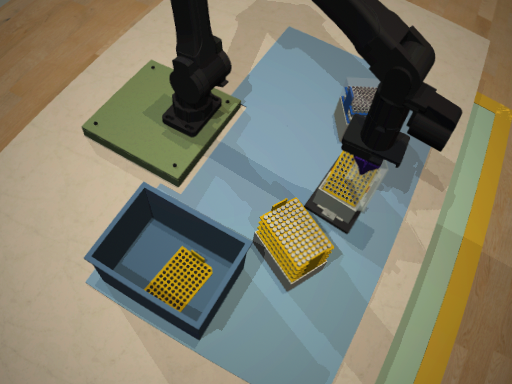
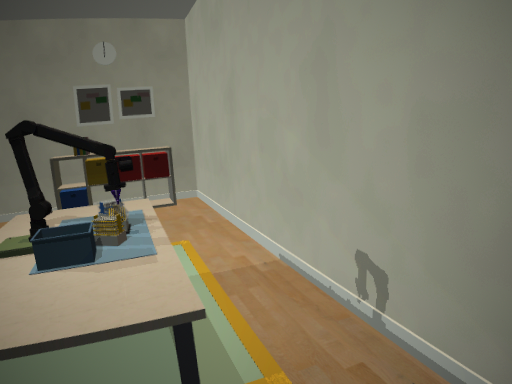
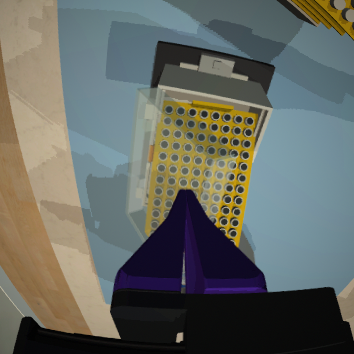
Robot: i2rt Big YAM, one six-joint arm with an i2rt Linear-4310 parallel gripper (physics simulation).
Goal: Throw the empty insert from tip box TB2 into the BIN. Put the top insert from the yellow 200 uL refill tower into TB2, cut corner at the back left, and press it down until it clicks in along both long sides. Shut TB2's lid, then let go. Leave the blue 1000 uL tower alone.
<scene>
The gripper [image 1: 362, 172] is shut and touches a clear lid [image 1: 362, 188]. An empty yellow insert [image 1: 180, 279] rests on a dark blue bin [image 1: 151, 227]. Also in view: a yellow insert full of tips [image 1: 335, 185].
The clear lid also shows in image 3 [image 3: 170, 150]. The gripper is seen too in image 3 [image 3: 184, 197]. Image 2 does not show the empty yellow insert, which is hidden by the dark blue bin. Image 3 does not show the empty yellow insert: it is out of frame.
</scene>
